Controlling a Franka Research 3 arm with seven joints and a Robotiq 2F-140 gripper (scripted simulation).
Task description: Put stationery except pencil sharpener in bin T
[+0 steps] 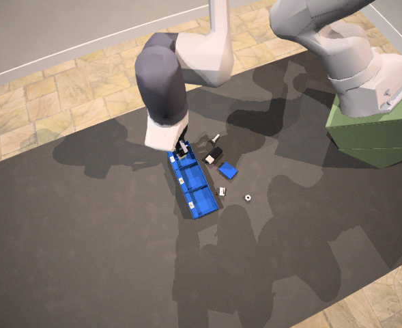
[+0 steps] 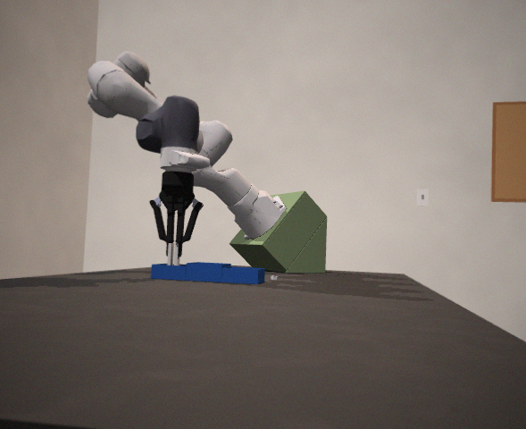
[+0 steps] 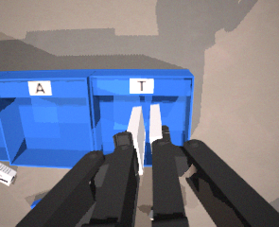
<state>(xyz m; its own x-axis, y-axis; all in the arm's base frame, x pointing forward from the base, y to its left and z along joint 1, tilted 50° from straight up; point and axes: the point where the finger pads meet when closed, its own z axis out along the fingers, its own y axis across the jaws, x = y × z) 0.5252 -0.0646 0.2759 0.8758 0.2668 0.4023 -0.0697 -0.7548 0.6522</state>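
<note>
The blue bin is 90 mm to the left of my hand, 30 mm below it and 20 mm ahead of it. Round my hand: black-and-white block 90 mm behind, 60 mm to the left, 40 mm below; white bolt 130 mm behind, 40 mm below, 20 mm to the left; flat blue block 140 mm to the left, 100 mm behind, 50 mm below.
</note>
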